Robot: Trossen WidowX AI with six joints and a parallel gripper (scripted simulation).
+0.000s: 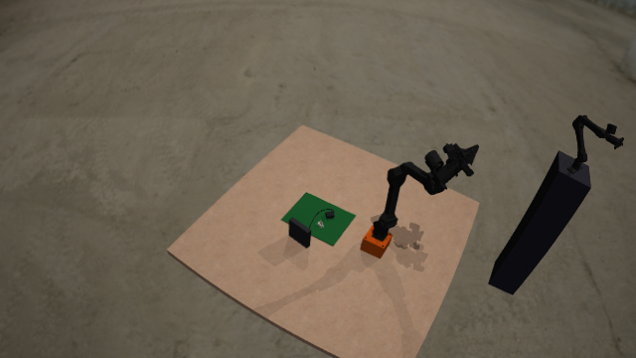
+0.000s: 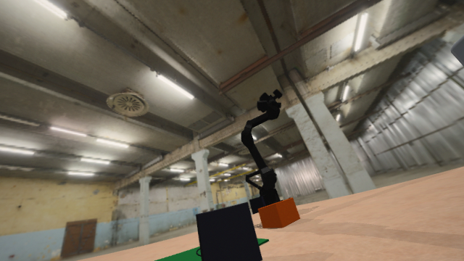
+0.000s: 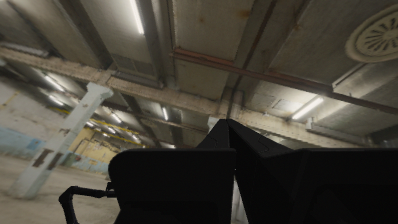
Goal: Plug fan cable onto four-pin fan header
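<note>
Right now my gripper tip is 580 mm short of the black fan plug, 30 mm to the left of it and 760 mm above it. The rest, counted from my gripper tip: black fan 620 mm ahead, 180 mm to the left, 710 mm below; then green board 620 mm ahead, 10 mm to the left, 790 mm below; then white four-pin header 590 mm ahead, 50 mm to the left, 770 mm below.
</note>
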